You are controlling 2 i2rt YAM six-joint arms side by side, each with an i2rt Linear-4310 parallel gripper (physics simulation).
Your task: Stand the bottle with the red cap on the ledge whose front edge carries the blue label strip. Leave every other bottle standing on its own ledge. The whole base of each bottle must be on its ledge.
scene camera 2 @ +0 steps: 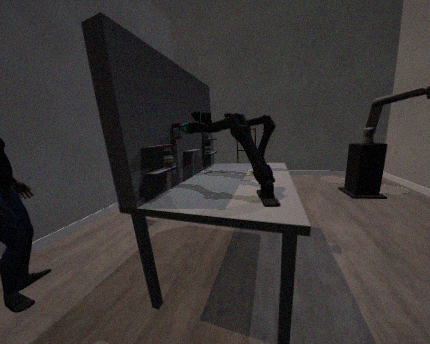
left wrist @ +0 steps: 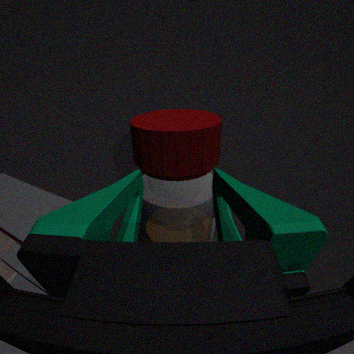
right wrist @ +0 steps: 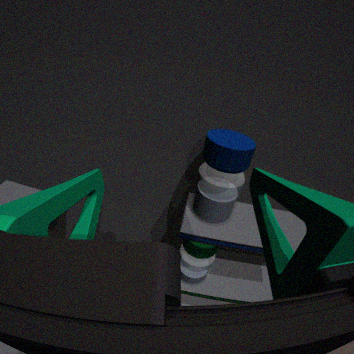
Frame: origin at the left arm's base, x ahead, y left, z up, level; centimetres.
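Where they show: left gripper, between the fingertips: (scene camera 2: 178, 128) (left wrist: 177, 177); right gripper, between the fingertips: (right wrist: 176, 176); left arm's base, origin of its link: (scene camera 2: 267, 197).
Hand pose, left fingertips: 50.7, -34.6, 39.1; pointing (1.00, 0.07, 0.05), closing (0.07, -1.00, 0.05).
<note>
Each offset is from my left fingertips to the top centre of the thing, as dx, dy, dz. "pt": to the spot under its first point. Level surfaces: height alone.
My left gripper (left wrist: 177, 177) (scene camera 2: 183, 126) is shut on the red-capped bottle {+0.9, +0.0, +3.7} (left wrist: 176, 150) (scene camera 2: 176, 128), which is upright in front of the dark board, just below its cap. My right gripper (right wrist: 176, 176) is open and empty. Beyond its fingers, in the right wrist view, a blue-capped bottle {-13.5, -48.9, +0.9} (right wrist: 228, 150) stands at the left part of the ledge with the blue strip {-16.0, -54.8, -9.6} (right wrist: 242, 227); bare ledge lies to its right, partly hidden by the right finger. A green-capped bottle {-14.3, -48.4, -13.1} (right wrist: 195, 262) stands on the ledge with the green strip {-16.0, -54.8, -23.6} (right wrist: 225, 287) below. The right gripper cannot be made out in the scene view.
The tall board (scene camera 2: 155, 90) rises behind the table {dz -39.1} (scene camera 2: 255, 214). Near its close end are a red-edged ledge {pt +4.6, +31.9, -10.0} (scene camera 2: 154, 147) and a lower ledge {+6.0, +22.1, -23.6} (scene camera 2: 159, 171) with a bottle {+3.9, +16.7, -13.1} (scene camera 2: 168, 159). Another ledge {-5.0, -16.4, -16.6} (scene camera 2: 191, 150) is farther along. A grey ledge (right wrist: 17, 192) shows behind the right gripper's left finger.
</note>
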